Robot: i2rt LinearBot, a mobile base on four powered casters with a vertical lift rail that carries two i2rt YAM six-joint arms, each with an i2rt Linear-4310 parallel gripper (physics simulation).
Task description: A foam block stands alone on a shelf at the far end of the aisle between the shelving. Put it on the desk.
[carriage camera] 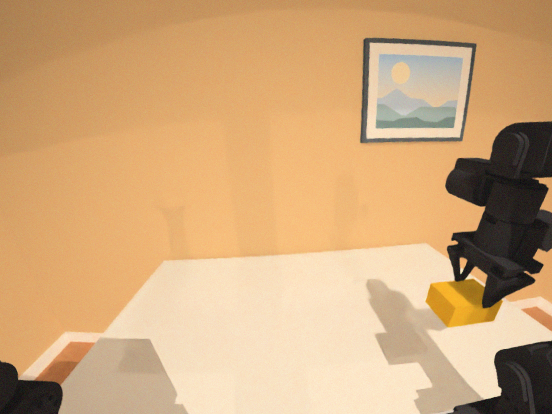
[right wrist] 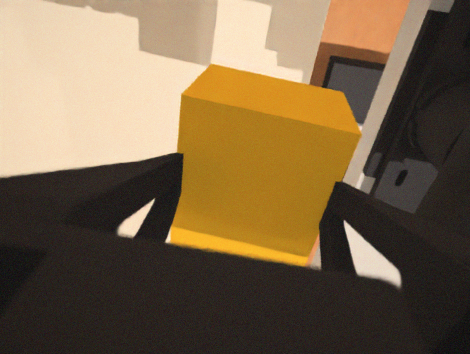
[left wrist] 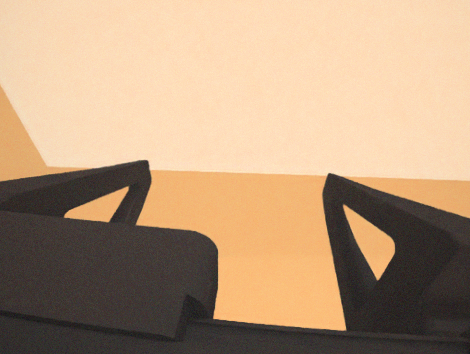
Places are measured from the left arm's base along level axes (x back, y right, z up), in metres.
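Where they show: left gripper, fingertip midpoint: [left wrist: 236, 177]; right gripper, fingertip midpoint: [carriage camera: 471, 294] [right wrist: 254, 178]; right arm's base at its link origin: [right wrist: 454, 115].
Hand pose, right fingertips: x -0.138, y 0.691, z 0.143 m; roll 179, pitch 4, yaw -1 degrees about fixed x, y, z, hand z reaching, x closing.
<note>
After its pixels a point has its place.
The yellow foam block [carriage camera: 462, 302] @[x -0.118, y 0.650, z 0.151 m] [right wrist: 260, 170] @[x -0.136, y 0.699, z 0.151 m] is held between the fingers of my right gripper [carriage camera: 471, 292] @[x -0.138, y 0.691, z 0.144 m] [right wrist: 254, 178] @[x -0.138, y 0.691, z 0.144 m], which is shut on it. In the carriage camera view the block shows over the right part of the white desk [carriage camera: 270, 310] @[x -0.470, y 0.316, z -0.190 m] [right wrist: 90, 100] @[x -0.417, y 0.563, z -0.190 m]. The height of the block above the desk top cannot be told exactly. The desk reaches back to the wall. My left gripper [left wrist: 236, 177] @[x -0.031, y 0.006, z 0.440 m] is open and empty, pointing toward the wall and ceiling. Its fingers do not show in the carriage camera view.
A framed picture [carriage camera: 419, 91] @[x -0.850, y 1.061, z 0.612 m] hangs on the orange wall [carriage camera: 200, 125] @[x -0.882, y 0.038, z 0.502 m] behind the desk. Shadows of the arms fall on the desk top and wall. White baseboard [carriage camera: 60, 340] @[x -0.831, y -1.283, z -0.836 m] and brown-orange floor [carriage camera: 65, 360] @[x -0.732, y -1.180, z -0.910 m] [right wrist: 365, 22] @[x 0.107, y 0.680, z -0.910 m] show beside the desk. Part of the robot's own dark body shows at the right wrist view's right.
</note>
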